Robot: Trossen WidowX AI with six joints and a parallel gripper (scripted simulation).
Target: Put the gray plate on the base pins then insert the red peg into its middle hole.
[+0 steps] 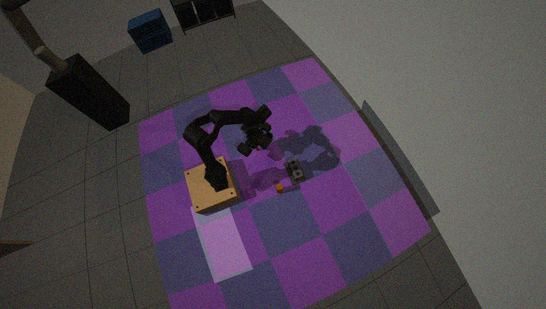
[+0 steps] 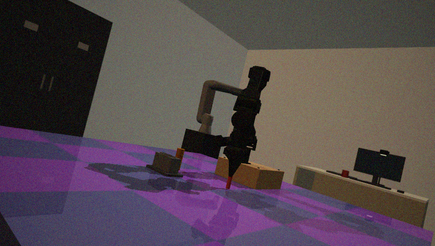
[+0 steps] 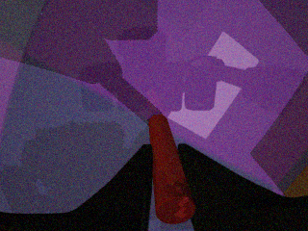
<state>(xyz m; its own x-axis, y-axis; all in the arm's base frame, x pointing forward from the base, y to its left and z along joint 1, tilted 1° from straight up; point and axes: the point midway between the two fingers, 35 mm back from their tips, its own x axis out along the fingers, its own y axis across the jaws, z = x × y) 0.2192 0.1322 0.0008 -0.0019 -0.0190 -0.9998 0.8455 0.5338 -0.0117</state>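
My gripper tip is now 180 mm to the left of the gray plate and 130 mm short of it. From my gripper tip the other things lie so: base: 180 mm to the right, 130 mm ahead, 40 mm below; then red peg: right at my gripper tip; then orange peg: 240 mm to the right, 30 mm ahead.
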